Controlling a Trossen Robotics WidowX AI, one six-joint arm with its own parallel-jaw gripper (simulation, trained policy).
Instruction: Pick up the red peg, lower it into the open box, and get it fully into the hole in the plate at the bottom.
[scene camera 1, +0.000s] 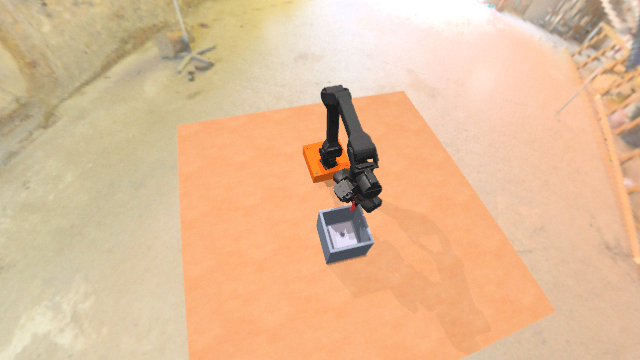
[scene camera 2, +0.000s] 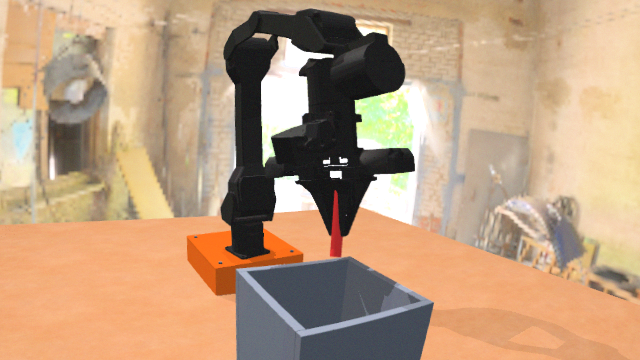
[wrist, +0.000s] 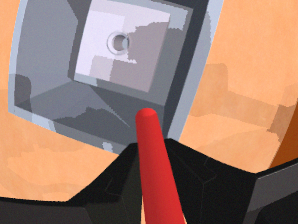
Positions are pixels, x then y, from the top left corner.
My gripper shows in scene camera 1 (354, 204), in scene camera 2 and in the wrist view. A grey box shows in scene camera 1, in scene camera 2 and in the wrist view (48, 92). The same spot on my gripper: (wrist: 202, 182) is (scene camera 2: 321, 196). One and the same spot on the grey box: (scene camera 1: 339, 215) is (scene camera 2: 300, 305).
